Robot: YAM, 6 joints.
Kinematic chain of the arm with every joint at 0, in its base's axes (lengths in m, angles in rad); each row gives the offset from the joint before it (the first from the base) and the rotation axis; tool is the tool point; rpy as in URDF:
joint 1: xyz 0 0 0.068 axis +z
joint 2: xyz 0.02 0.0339 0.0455 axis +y
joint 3: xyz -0.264 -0.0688 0 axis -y
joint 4: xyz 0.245 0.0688 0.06 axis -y
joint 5: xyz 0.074 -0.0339 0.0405 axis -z
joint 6: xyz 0.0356 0 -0.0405 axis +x
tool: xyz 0 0 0 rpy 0 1.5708 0
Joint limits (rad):
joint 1: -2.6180..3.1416
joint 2: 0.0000..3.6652
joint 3: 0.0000..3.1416
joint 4: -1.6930..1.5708
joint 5: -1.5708..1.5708
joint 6: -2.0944..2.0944
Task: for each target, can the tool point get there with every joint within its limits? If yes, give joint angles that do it. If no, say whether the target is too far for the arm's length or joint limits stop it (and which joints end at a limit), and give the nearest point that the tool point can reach.
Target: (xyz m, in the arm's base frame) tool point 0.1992 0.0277 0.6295
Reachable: yes | joints 0.2881 1.4405 1.9061 0.8759 1.0051 1.1237
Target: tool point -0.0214 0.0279 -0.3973
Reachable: no: joint limits stop it (at a limit: joint 2) | nearest point -0.0432 0.0563 -0.3337 | short by 0.073 m
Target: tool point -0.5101 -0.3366 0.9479
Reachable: no: too far | nearest point -0.3187 -0.2103 0.6242 | short by 0.397 m
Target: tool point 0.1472 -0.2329 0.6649
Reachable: yes | joints 2.1403 1.0806 2.8809 0.3185 -0.0443 -0.3597
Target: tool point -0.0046 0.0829 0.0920
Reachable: yes | joints 1.7181 1.3794 0.3019 -1.0340 0.2162 1.3396
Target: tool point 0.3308 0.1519 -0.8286
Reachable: no: too far | nearest point 0.2723 0.1250 -0.3767 | short by 0.456 m
